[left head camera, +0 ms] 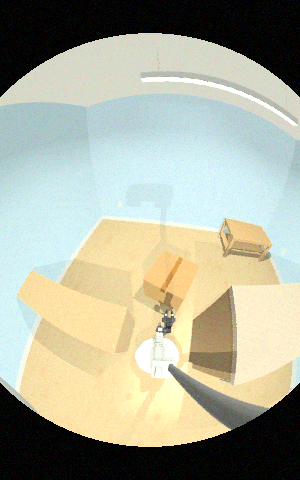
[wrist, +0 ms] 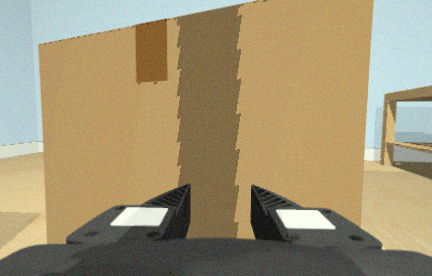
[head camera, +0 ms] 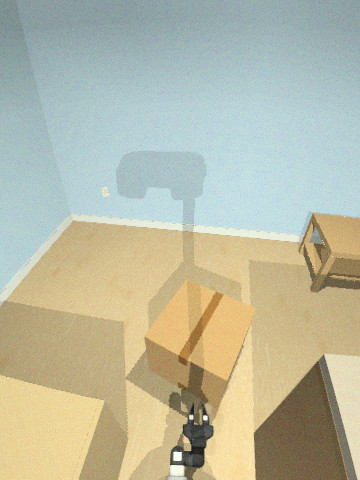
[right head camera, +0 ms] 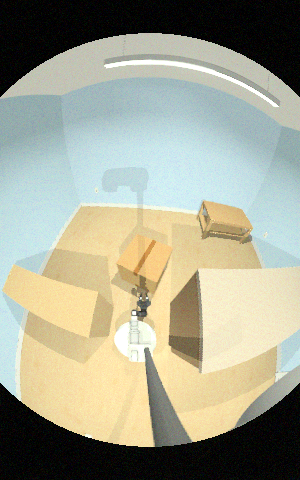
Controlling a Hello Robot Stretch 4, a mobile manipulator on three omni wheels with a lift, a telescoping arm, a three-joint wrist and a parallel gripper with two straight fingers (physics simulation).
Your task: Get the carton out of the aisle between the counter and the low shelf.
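Frame: origin at the robot's base, x up, y left, z back, level; metres.
Seen in the pictures: gripper, fingertip midpoint: (left head camera: 168, 308) (wrist: 220, 202) (head camera: 198, 403) (right head camera: 143, 292).
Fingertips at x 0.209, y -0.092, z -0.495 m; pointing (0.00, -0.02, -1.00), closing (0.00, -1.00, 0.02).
A point is followed by its place in that frame.
The carton (head camera: 215, 335) {x 0.378, y -0.176, z -0.772 m} (left head camera: 177, 275) {x 0.379, y -0.166, z -0.805 m} (right head camera: 150, 257) {x 0.379, y -0.170, z -0.816 m} (wrist: 305, 110) {x 0.273, y -0.171, z -0.564 m} is a closed brown box with a darker tape strip. It stands upright and turned at an angle on the floor, toward the far end of the aisle between the low shelf (head camera: 45, 425) {x 0.582, y 0.442, z -0.279 m} (left head camera: 75, 310) {x 0.582, y 0.666, z -0.259 m} (right head camera: 55, 300) {x 0.582, y 0.632, z -0.244 m} on the left and the counter (head camera: 350, 400) {x 0.882, y -0.425, z -0.293 m} (left head camera: 265, 330) {x 0.882, y -0.589, z -0.076 m} (right head camera: 240, 315) {x 0.882, y -0.618, z -0.080 m} on the right. My gripper (head camera: 198, 407) {x 0.209, y -0.092, z -0.495 m} (left head camera: 169, 313) {x 0.209, y -0.092, z -0.495 m} (right head camera: 144, 297) {x 0.209, y -0.092, z -0.495 m} (wrist: 220, 202) {x 0.209, y -0.092, z -0.495 m} is open and empty, low in front of the carton's near side. The wrist view does not show clearly whether the fingertips touch that side.
A small wooden table (head camera: 345, 235) {x 0.423, y -1.301, z -1.631 m} (left head camera: 247, 232) {x 0.422, y -1.482, z -1.572 m} (right head camera: 227, 213) {x 0.422, y -1.529, z -1.614 m} (wrist: 390, 130) {x 0.193, y -1.177, z -1.915 m} stands at the back right, near the far wall (head camera: 250, 125) {x 1.090, y -0.513, z -2.199 m}. The white round base (left head camera: 142, 355) {x 0.187, y 0.132, z 0.006 m} (right head camera: 122, 339) {x 0.187, y 0.117, z 0.004 m} lies between the low shelf and the counter, behind the gripper.
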